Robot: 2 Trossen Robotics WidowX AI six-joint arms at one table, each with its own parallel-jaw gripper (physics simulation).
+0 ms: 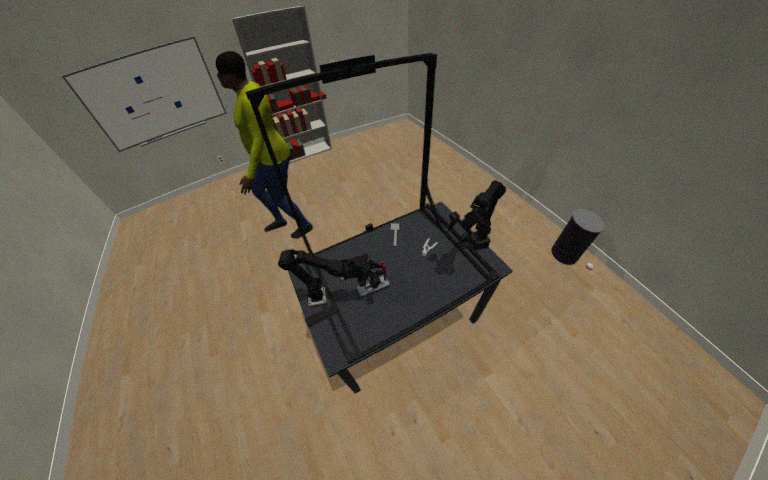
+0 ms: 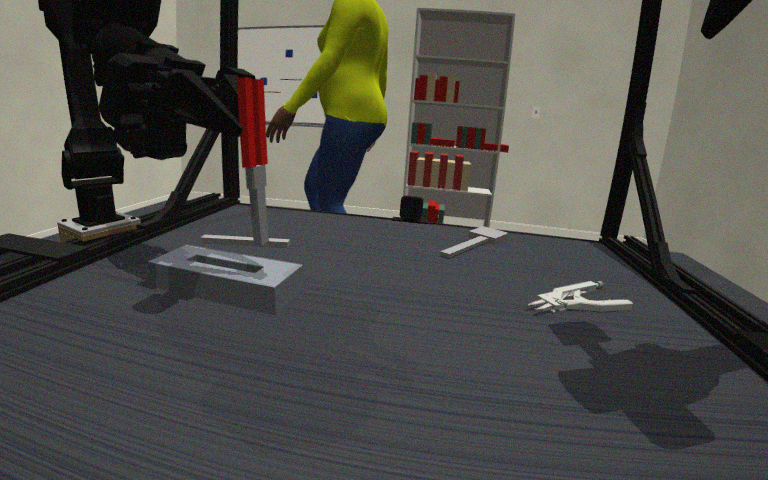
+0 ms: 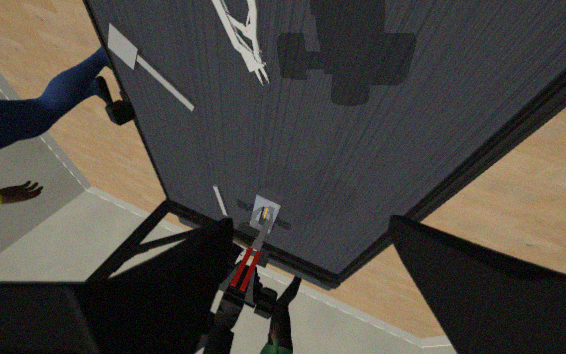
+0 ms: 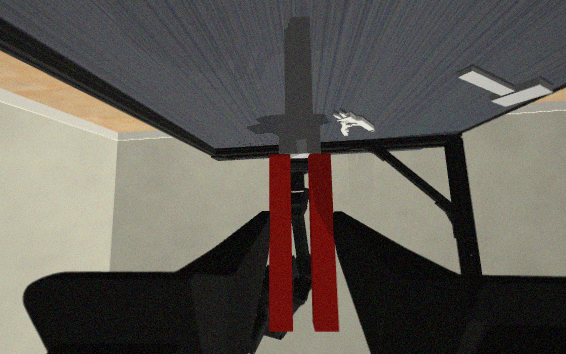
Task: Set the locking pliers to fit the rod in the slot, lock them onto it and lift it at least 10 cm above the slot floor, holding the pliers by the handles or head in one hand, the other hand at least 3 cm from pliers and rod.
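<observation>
A grey block has a long slot; a yellow-orange rod shows in it. White pliers, with a knob at one handle end, lie on the table. My right gripper is shut on a tool with two red handles, held roughly upright, its grey blade pointing down near the block; blade contact is unclear. My left gripper is open and empty, high above the table, far from the block.
A white T-shaped piece lies near the table's far edge. A thin white bar lies behind the block. Black frame posts rise from the table's sides. A person in yellow stands beyond the table.
</observation>
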